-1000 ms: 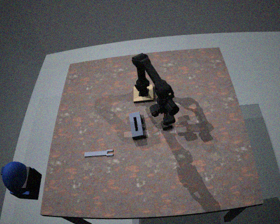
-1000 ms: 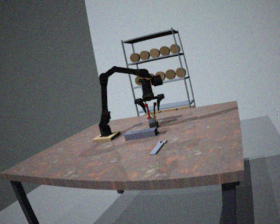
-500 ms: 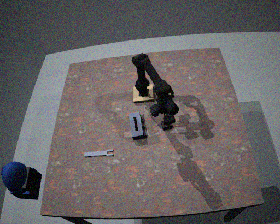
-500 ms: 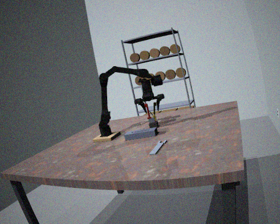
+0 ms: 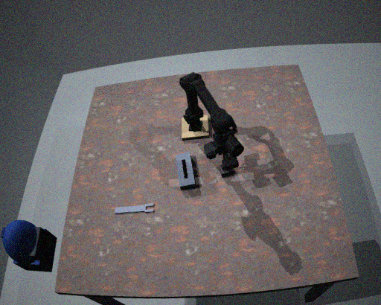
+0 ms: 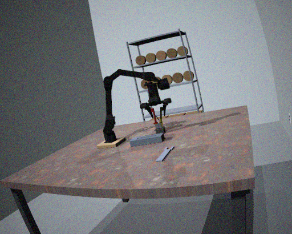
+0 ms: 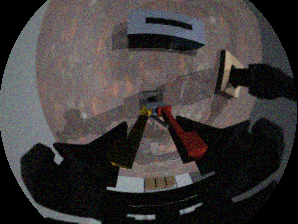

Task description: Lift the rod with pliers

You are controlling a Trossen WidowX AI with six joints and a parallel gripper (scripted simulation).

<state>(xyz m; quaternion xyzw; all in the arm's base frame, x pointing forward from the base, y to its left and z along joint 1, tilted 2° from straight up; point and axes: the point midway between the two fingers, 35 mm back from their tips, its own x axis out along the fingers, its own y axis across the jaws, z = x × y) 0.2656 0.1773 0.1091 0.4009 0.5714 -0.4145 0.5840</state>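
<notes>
My gripper tip is now 190 mm to the left of the grey channel block and 80 mm above it. From my gripper tip the other things lie so: flat grey forked bar: 200 mm ahead, 380 mm to the right, 100 mm below; small dark holster: 10 mm behind, 90 mm below.
</notes>
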